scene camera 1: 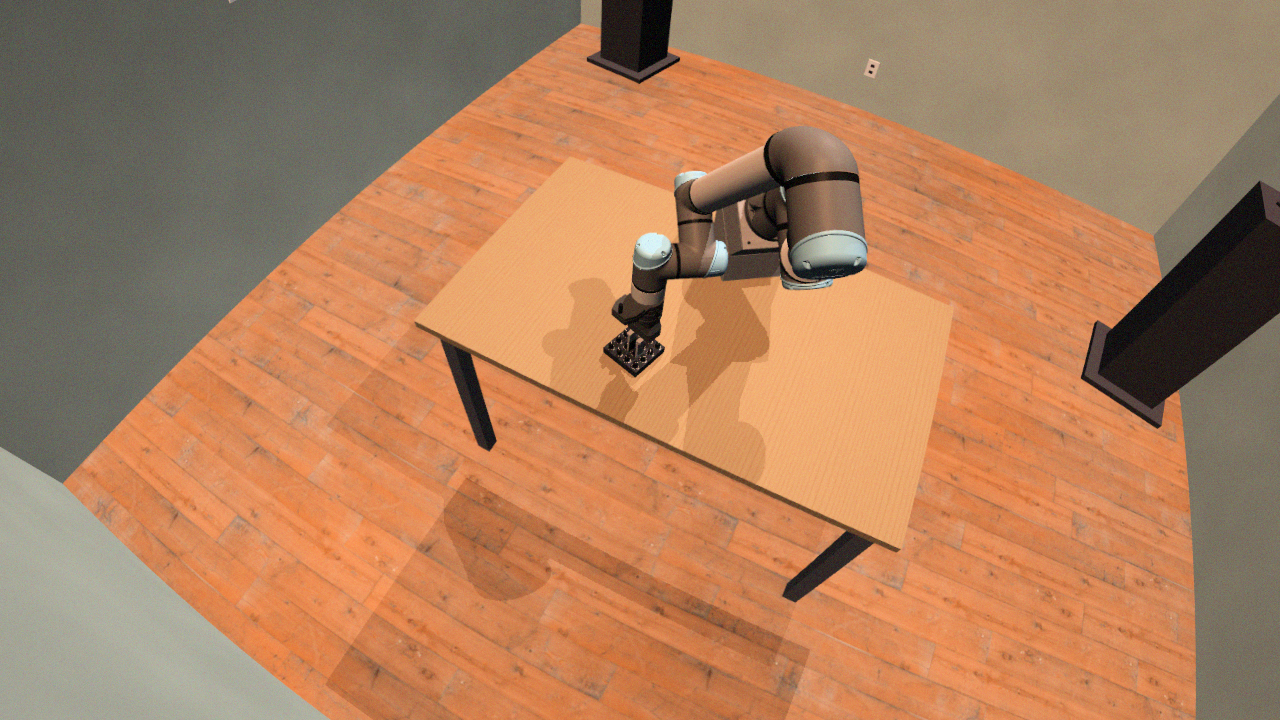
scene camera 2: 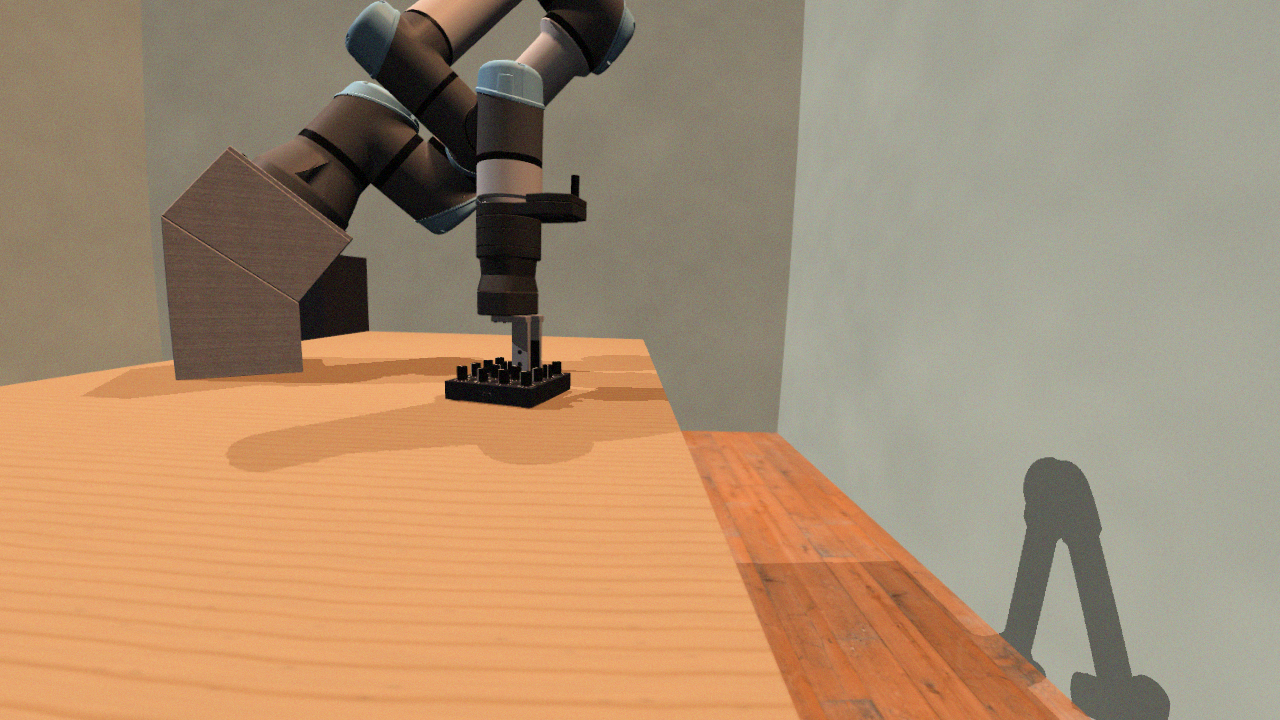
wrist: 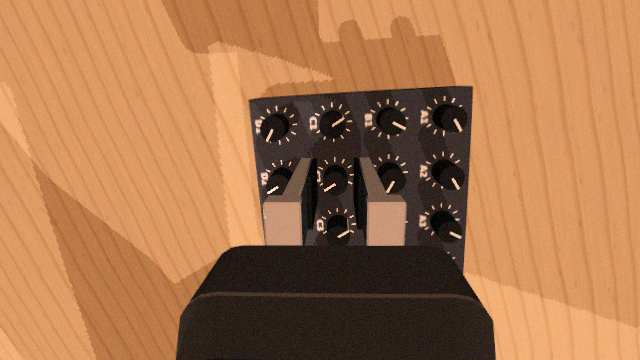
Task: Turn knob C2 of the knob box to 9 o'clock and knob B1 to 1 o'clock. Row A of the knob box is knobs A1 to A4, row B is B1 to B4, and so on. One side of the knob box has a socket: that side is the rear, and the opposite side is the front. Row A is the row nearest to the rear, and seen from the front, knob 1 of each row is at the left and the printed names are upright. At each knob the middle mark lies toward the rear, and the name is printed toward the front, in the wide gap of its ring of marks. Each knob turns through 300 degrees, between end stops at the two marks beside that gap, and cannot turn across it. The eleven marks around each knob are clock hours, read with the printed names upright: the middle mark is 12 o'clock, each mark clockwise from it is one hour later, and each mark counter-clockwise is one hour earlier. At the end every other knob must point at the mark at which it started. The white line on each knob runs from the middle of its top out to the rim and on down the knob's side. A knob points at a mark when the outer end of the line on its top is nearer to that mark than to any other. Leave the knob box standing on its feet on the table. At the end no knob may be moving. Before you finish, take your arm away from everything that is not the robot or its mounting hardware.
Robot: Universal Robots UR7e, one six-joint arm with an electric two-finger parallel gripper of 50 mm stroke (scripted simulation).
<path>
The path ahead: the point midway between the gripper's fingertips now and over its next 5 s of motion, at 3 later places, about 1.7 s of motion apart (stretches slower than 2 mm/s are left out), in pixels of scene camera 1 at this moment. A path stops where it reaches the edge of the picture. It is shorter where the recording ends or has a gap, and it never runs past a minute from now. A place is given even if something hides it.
The gripper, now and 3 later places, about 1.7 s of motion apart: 634, 351; 636, 342; 636, 337; 635, 346
</path>
